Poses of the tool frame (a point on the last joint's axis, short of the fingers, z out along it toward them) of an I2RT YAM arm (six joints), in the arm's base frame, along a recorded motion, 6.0 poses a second.
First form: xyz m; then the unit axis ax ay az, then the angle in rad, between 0 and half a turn.
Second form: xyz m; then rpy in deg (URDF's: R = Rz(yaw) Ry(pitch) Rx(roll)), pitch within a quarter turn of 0, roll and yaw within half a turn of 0. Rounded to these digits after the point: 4 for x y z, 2 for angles.
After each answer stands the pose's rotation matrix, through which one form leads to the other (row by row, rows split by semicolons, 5 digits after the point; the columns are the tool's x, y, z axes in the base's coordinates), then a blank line. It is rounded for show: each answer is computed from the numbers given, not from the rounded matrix.
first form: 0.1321 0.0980 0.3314 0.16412 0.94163 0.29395 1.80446
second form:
0.1321 0.0980 0.3314 104.04 58.94 112.61
-0.19837 -0.09564 0.97545; 0.47628 0.86042 0.18122; -0.85662 0.50054 -0.12513

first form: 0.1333 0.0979 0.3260 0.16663 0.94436 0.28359 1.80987
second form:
0.1333 0.0979 0.3260 105.56 59.21 113.30
-0.20246 -0.08090 0.97594; 0.47014 0.86619 0.16934; -0.85905 0.49312 -0.13734

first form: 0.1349 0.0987 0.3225 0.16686 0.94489 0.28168 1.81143
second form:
0.1349 0.0987 0.3225 105.90 59.26 113.50
-0.20384 -0.07833 0.97587; 0.46880 0.86727 0.16753; -0.85946 0.49164 -0.14007

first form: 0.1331 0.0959 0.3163 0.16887 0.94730 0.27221 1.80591
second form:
0.1331 0.0959 0.3163 106.37 59.83 113.18
-0.19779 -0.06748 0.97792; 0.46196 0.87348 0.15371; -0.86456 0.48216 -0.14159

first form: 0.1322 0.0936 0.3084 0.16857 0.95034 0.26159 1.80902
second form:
0.1322 0.0936 0.3084 107.82 60.34 113.95
-0.20086 -0.05620 0.97801; 0.45221 0.88030 0.14346; -0.86900 0.47108 -0.15140

